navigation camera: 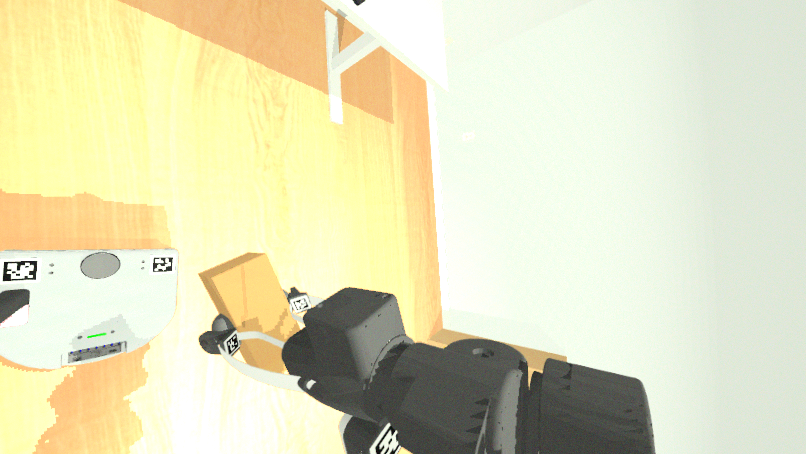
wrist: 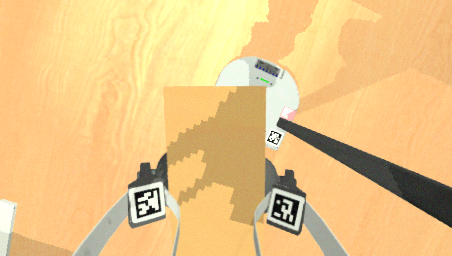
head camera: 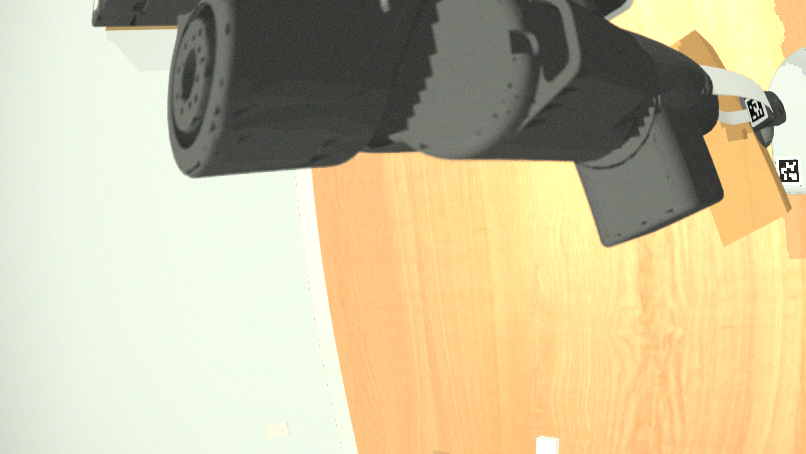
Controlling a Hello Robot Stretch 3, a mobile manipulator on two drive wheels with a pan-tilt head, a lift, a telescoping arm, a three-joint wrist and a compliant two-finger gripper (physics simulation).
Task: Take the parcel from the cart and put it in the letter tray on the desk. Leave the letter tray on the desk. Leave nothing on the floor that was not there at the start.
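Seen in the pictures: gripper, fingertip midpoint: [navigation camera: 250,312] [wrist: 217,172] [head camera: 727,136]; robot's base at its link origin: [navigation camera: 101,264].
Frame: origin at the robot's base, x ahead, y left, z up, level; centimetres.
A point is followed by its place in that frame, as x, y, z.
The parcel [head camera: 747,191] @(1.7, -10.0, 96.8) [navigation camera: 248,296] @(0.8, -10.2, 96.8) [wrist: 215,125] @(-6.0, -14.0, 96.8) is a long tan cardboard box. My gripper [navigation camera: 256,319] @(-2.1, -12.2, 91.7) [wrist: 217,172] @(-2.1, -12.2, 91.7) is shut on it, with one fingertip against each long side. The parcel is held up off the floor, beside my base in the navigation view. Part of the white desk [navigation camera: 411,39] @(87.2, -73.2, 72.0) shows at the top of the navigation view, apart from the gripper and parcel. The letter tray and the cart do not show in these views. In the head view my wrist hides part of the parcel and one fingertip.
My white base [head camera: 789,126] @(-9.4, -12.1, 16.0) [navigation camera: 50,315] @(-11.9, 8.1, 16.0) [wrist: 240,75] @(-17.0, -9.4, 16.0) is close to the parcel. A white desk leg [navigation camera: 335,84] stands on the wood floor. A pale wall [head camera: 169,281] @(30.8, -213.0, 76.6) [navigation camera: 564,197] @(39.7, -212.2, 109.9) runs beside the arm. My dark mast [wrist: 370,162] @(-7.2, 11.6, 74.4) crosses the right of the wrist view.
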